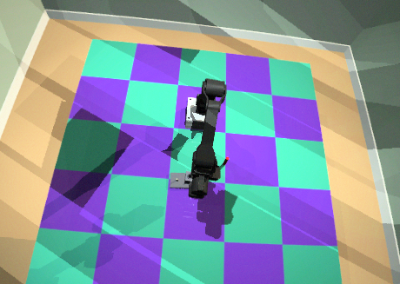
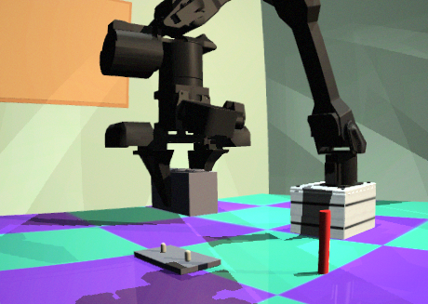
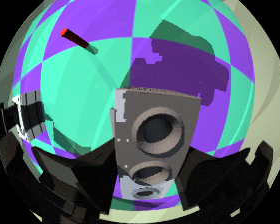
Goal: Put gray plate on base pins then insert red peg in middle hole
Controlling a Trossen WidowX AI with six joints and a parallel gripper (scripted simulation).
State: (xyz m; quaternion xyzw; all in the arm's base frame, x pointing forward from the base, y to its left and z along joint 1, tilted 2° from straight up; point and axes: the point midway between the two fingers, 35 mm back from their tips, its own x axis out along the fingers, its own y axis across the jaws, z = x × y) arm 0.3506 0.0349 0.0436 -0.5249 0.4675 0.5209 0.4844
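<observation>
My gripper tip is 8 cm above the gray base, 5 cm to the left of it and 1 cm past it. From my gripper tip the other things lie so: gray plate (3 cm above); then red peg (13 cm behind, 12 cm to the left, 5 cm below).
</observation>
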